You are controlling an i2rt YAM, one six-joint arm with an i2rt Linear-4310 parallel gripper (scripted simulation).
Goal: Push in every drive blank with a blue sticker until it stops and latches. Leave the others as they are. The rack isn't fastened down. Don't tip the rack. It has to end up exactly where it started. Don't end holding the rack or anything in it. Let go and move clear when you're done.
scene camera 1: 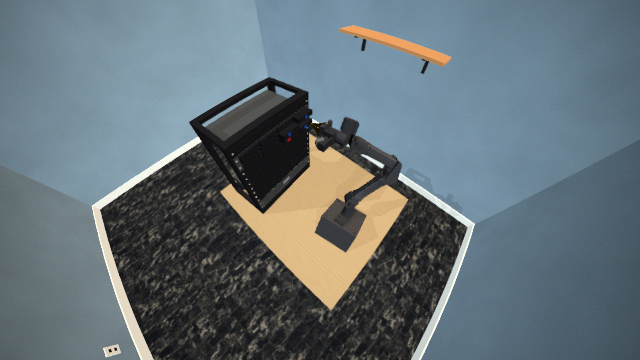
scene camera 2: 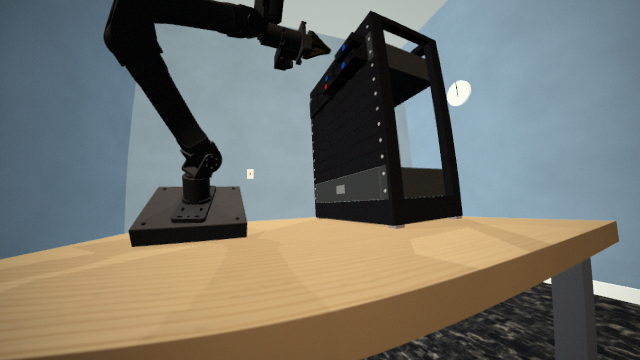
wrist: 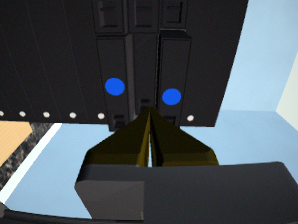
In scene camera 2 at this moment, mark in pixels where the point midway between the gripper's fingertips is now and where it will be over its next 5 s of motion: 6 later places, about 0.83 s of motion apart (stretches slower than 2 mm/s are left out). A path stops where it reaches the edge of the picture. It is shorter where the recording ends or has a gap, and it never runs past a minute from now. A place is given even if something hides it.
My gripper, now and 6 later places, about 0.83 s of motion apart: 330, 51; 308, 75; 326, 78; 327, 75; 331, 78; 334, 78; 335, 78
